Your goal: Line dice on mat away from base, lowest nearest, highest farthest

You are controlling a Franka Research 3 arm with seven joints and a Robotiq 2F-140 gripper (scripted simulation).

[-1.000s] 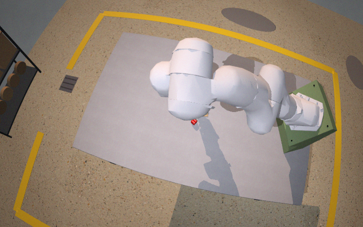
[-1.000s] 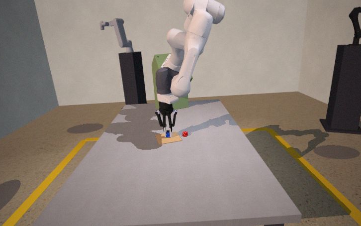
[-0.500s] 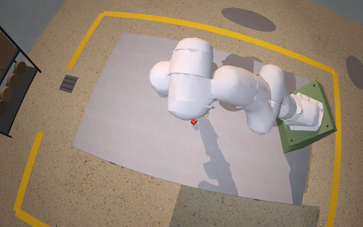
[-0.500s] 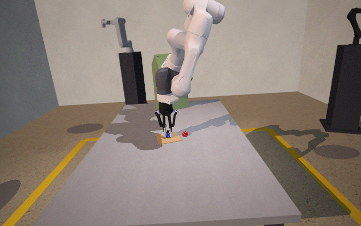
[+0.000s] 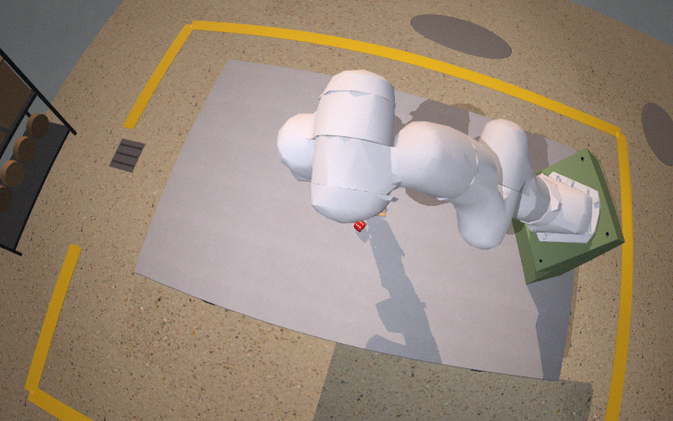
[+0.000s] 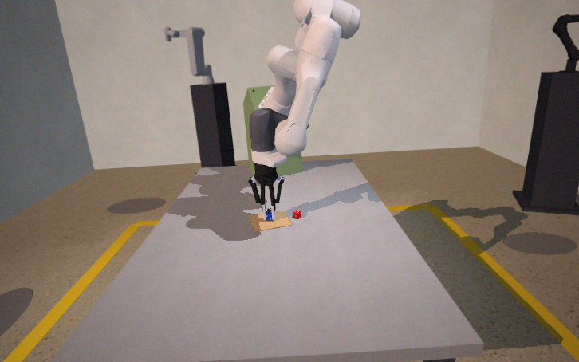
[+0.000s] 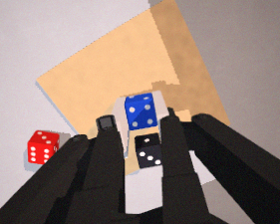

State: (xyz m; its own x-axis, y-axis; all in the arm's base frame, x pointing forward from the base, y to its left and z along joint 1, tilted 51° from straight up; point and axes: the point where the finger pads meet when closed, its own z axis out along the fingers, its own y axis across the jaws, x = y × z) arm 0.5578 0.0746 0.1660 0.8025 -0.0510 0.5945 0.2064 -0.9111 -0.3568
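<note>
Now: the blue die 20 mm below my hand. The rest, counted from my hand: red die 60 mm behind, 90 mm to the left, 30 mm below; tan mat 40 mm below; black die 50 mm behind, 20 mm to the right, 30 mm below.
</note>
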